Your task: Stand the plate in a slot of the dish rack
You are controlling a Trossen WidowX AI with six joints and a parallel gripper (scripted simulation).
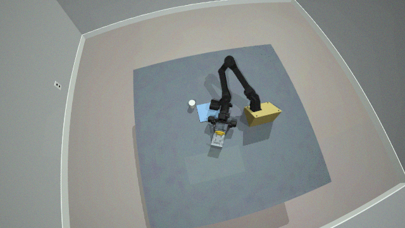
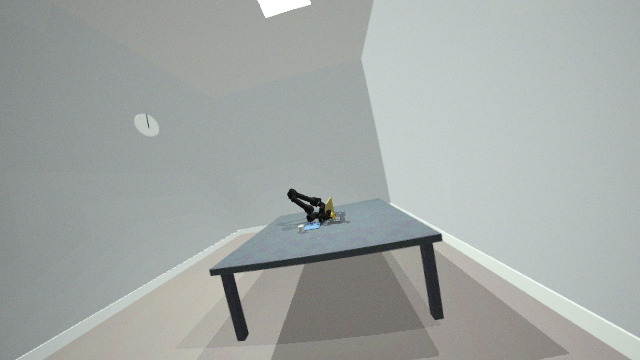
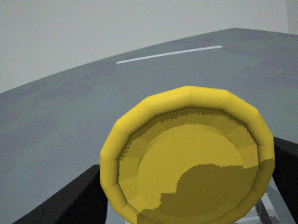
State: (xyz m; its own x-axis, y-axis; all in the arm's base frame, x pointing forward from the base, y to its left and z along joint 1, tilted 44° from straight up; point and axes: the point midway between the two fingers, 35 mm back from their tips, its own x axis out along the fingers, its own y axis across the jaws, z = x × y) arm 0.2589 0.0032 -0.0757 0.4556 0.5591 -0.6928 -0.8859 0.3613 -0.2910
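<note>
Now: gripper tip 1 cm to the left of the yellow plate. Round my gripper tip: grey dish rack (3 cm below, 2 cm to the left, 1 cm ahead); light blue mat (19 cm to the right, 5 cm below, 2 cm ahead); white cup (27 cm to the right, 12 cm ahead, 3 cm below).
</note>
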